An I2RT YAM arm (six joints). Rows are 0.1 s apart.
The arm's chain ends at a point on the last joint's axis. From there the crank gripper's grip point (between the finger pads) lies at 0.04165 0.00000 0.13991 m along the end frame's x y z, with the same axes.
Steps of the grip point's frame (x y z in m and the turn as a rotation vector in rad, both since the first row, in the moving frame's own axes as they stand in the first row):
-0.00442, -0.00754, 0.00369, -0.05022, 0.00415, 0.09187
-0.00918, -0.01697, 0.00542, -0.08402, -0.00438, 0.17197
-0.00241, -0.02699, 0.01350, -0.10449, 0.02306, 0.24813
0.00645, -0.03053, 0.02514, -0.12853, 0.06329, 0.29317
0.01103, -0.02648, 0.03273, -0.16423, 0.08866, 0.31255
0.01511, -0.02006, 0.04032, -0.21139, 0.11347, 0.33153
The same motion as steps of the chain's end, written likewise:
-0.00450, -0.01840, 0.00414, -0.05022, 0.00415, 0.09187
-0.00695, -0.03573, 0.00603, -0.08402, -0.00438, 0.17197
-0.00251, -0.05199, 0.01578, -0.10449, 0.02306, 0.24813
0.00222, -0.06131, 0.02993, -0.12853, 0.06329, 0.29317
0.00462, -0.06330, 0.03981, -0.16423, 0.08866, 0.31255
0.00703, -0.06435, 0.05033, -0.21139, 0.11347, 0.33153

